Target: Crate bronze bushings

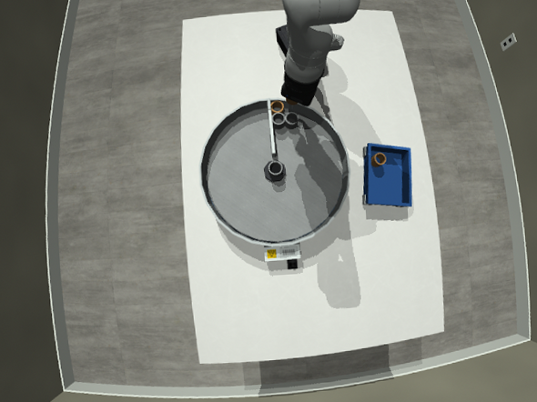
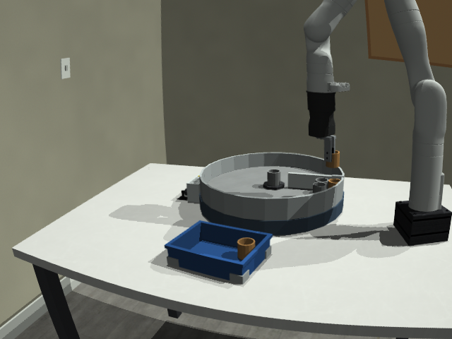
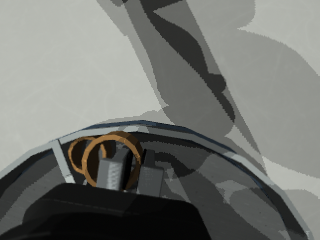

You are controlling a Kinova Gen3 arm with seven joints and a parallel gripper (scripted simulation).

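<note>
Now: the blue crate 250 mm ahead of my hand, 240 mm to the left of it and 160 mm below it. From my hand the other things lie so: round turning table: 160 mm ahead, 130 mm below, 100 mm to the right.
</note>
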